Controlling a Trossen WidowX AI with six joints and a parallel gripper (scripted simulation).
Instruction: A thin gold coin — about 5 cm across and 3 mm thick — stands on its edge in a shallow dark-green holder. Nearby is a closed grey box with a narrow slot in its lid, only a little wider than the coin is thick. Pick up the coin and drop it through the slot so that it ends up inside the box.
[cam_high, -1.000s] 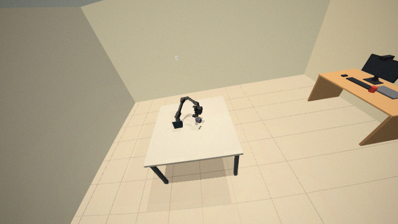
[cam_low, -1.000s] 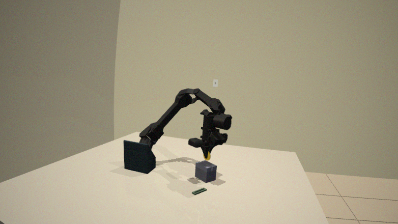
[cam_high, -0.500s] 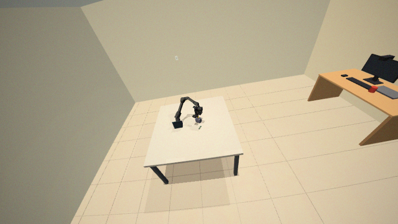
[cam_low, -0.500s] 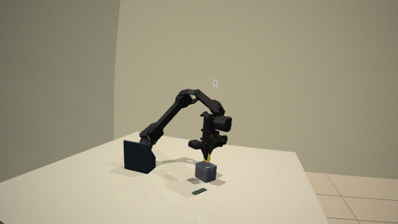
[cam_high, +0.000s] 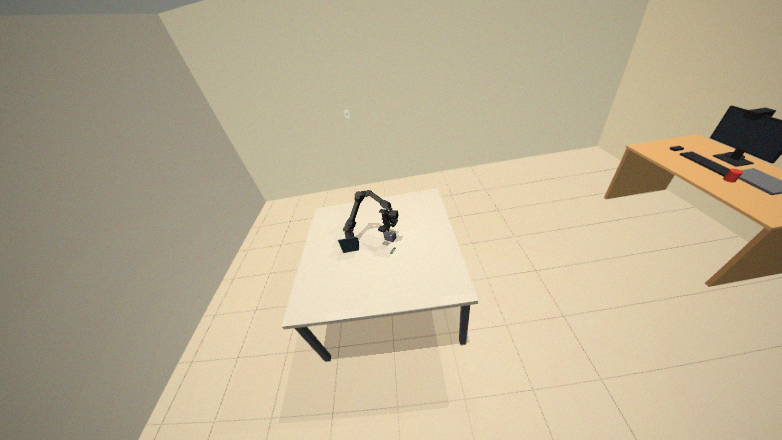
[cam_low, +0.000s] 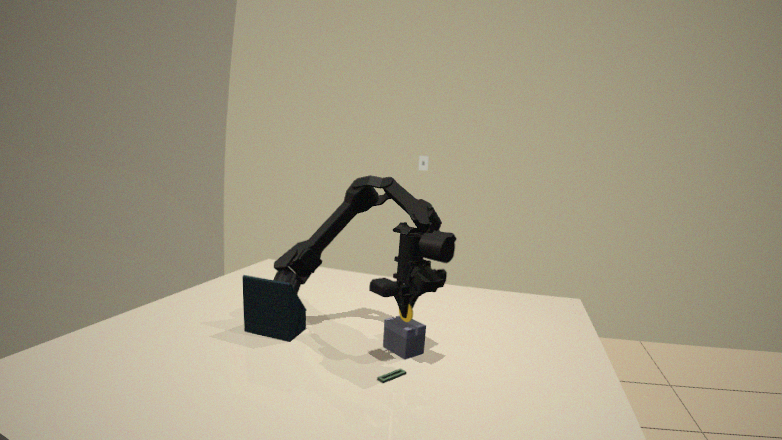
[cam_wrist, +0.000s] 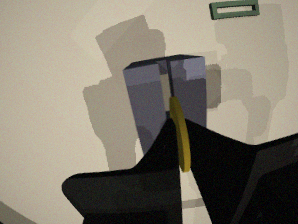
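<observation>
Now: the thin gold coin 1 cm above my gripper tip.
</observation>
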